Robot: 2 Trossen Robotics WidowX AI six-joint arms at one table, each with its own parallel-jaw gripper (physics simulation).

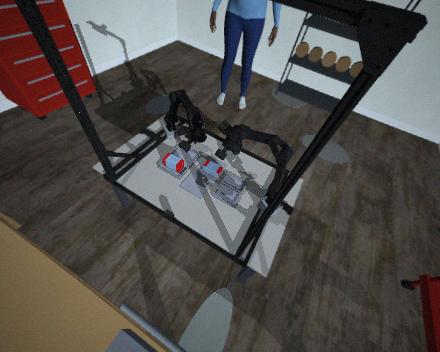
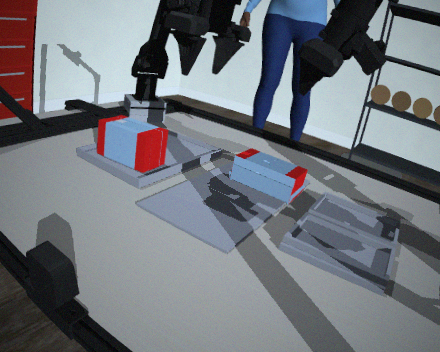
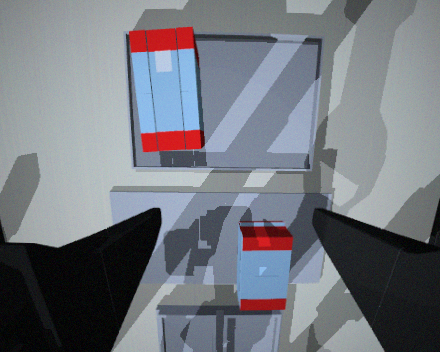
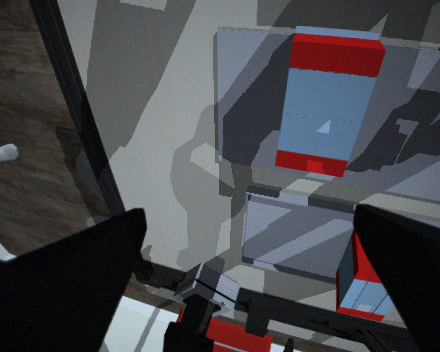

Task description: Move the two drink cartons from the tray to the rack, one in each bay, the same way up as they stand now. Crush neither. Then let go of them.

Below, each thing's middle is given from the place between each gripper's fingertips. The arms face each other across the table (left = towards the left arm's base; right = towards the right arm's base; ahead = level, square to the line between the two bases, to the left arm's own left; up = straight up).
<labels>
The shallow grey tray point(image 2: 182, 152) is 180 mm below my left hand, 80 mm to the left of it and 20 mm behind it. Also, from my left hand: flat grey mat point(image 2: 221, 212) 180 mm below, 120 mm to the right, 20 mm ahead.
I see the flat grey mat 200 mm below my right hand, 100 mm behind it and 30 mm to the left of it. The rest, counted from my right hand: shallow grey tray: 230 mm to the left, 190 mm below, 150 mm behind.
</labels>
